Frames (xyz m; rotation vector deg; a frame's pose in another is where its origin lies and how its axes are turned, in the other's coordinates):
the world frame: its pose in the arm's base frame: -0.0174 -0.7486 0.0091 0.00 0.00 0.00
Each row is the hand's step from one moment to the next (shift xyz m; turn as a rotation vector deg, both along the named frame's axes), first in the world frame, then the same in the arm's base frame.
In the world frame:
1: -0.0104 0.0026 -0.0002 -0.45 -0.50 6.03
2: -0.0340 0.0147 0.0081 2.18 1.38 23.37
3: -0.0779 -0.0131 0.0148 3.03 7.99 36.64
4: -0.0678 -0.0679 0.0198 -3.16 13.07 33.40
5: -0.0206 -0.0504 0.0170 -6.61 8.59 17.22
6: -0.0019 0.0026 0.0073 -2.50 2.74 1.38
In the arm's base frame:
1: -0.0104 0.0026 -0.0002 -0.45 -0.50 6.03
2: -0.0340 0.0147 0.0081 2.18 1.38 23.37
3: -0.0779 -0.0131 0.0148 3.03 7.99 36.64
4: -0.0678 -0.0679 0.0198 -3.16 13.07 33.40
5: -0.0206 -0.0504 0.0170 -6.61 8.59 17.22
6: -0.0019 0.0026 0.0073 -2.50 2.74 1.38

